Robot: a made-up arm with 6 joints.
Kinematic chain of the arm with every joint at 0, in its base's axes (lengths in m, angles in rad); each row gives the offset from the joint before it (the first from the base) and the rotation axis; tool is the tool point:
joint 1: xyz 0 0 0.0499 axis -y
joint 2: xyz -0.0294 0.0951 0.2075 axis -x
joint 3: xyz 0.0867 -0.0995 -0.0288 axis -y
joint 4: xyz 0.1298 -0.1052 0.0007 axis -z
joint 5: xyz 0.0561 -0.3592 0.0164 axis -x
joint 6: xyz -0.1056 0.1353 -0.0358 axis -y
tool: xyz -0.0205 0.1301 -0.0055
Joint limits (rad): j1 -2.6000..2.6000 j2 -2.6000..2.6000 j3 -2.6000..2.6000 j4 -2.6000..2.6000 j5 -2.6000..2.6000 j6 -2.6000..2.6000
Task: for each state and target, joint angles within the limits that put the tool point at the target. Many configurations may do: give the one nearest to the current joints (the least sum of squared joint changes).
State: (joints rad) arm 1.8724 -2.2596 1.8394 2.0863 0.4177 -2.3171
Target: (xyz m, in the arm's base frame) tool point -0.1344 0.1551 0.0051
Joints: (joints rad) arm 1.4221 -2.3040 2.0125 2.3661 -0.3506 -2.1816
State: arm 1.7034 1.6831 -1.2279 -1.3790 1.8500 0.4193
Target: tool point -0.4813 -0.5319 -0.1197
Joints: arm 1.7846 1.5803 -1.3651 -1.5200 1.6832 0.4142
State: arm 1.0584 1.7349 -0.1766 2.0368 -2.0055 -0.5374
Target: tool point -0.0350 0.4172 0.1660
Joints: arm 0.8287 1.7692 -0.7432 1.9888 -1.9899 -0.5280
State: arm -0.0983 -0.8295 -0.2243 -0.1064 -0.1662 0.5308
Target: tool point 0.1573 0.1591 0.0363
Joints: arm 0.5675 -1.5536 -0.2523 -0.1022 -0.0468 0.5873
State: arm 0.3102 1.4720 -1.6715 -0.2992 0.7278 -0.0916
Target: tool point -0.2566 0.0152 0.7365
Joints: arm 0.0894 1.6891 -1.6882 -0.2820 1.0939 -0.0664
